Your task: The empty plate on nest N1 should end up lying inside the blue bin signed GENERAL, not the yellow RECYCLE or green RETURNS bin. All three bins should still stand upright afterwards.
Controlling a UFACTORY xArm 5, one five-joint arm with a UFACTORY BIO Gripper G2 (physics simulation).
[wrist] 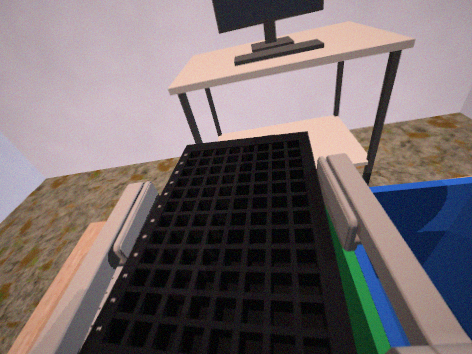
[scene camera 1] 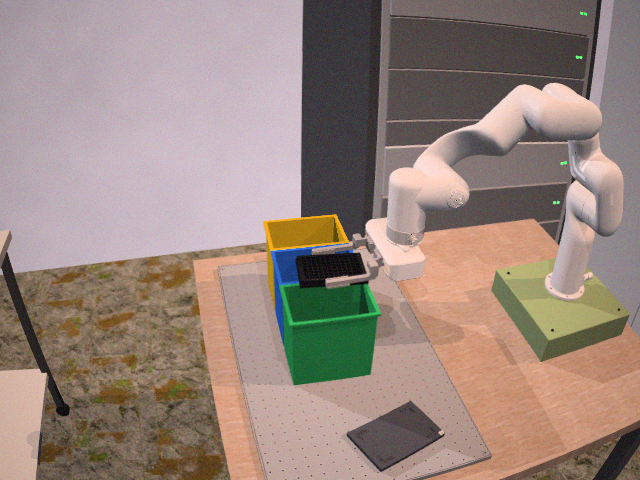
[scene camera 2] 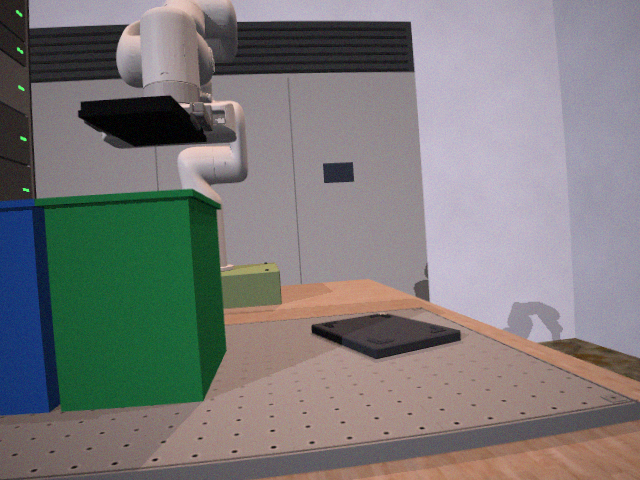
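Where they show: hand at its tool point: [wrist: 232,210] [scene camera 1: 330,267] [scene camera 2: 149,119]; arm's base at its link origin: [scene camera 1: 564,287].
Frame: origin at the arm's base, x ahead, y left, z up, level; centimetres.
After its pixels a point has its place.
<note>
The black gridded plate [scene camera 1: 330,268] @[x 67.6, y 0.6, z 20.3 cm] [scene camera 2: 144,121] @[x 70.4, y 0.5, z 19.4 cm] [wrist: 225,240] @[x 65.8, y 0.7, z 20.6 cm] is held about level, above the bin rims. My gripper [scene camera 1: 323,267] @[x 67.5, y 0.4, z 20.4 cm] [wrist: 237,200] @[x 67.5, y 0.4, z 20.4 cm] is shut on its two long sides. In scene camera 1 the plate overlaps the blue bin [scene camera 1: 286,263] @[x 71.4, y -19.6, z 8.6 cm] [scene camera 2: 20,310] @[x 75.1, y -9.7, z 2.8 cm] [wrist: 430,225] @[x 74.2, y -17.8, z 6.1 cm] and the rear rim of the green bin [scene camera 1: 333,351] @[x 67.9, y 5.5, z 3.0 cm] [scene camera 2: 124,304] @[x 75.8, y -1.0, z 2.7 cm] [wrist: 352,280] @[x 67.3, y -6.2, z 11.7 cm]. In the wrist view green shows under the plate's right edge, and the blue bin's opening lies to the right. The yellow bin [scene camera 1: 268,258] @[x 73.5, y -29.8, z 3.6 cm] stands behind the blue one. The bins stand upright; their signs do not show. Dark nest N1 [scene camera 1: 395,434] @[x 60.9, y 25.7, z -4.8 cm] [scene camera 2: 385,338] @[x 66.3, y 24.4, z -4.9 cm] bears no plate.
The three bins stand in a close row on the perforated board [scene camera 1: 289,413] @[x 79.3, y 12.8, z -6.0 cm] [scene camera 2: 310,403] @[x 79.6, y 13.6, z -6.0 cm]. The arm's olive base block [scene camera 1: 516,289] @[x 14.9, y -4.2, z -0.1 cm] [scene camera 2: 250,289] @[x 17.0, y 10.0, z -3.6 cm] stands on the wooden table [scene camera 1: 465,248] @[x 13.4, y -35.3, z -7.3 cm]. A separate desk [wrist: 350,40] with a monitor stands beyond the plate in the wrist view.
</note>
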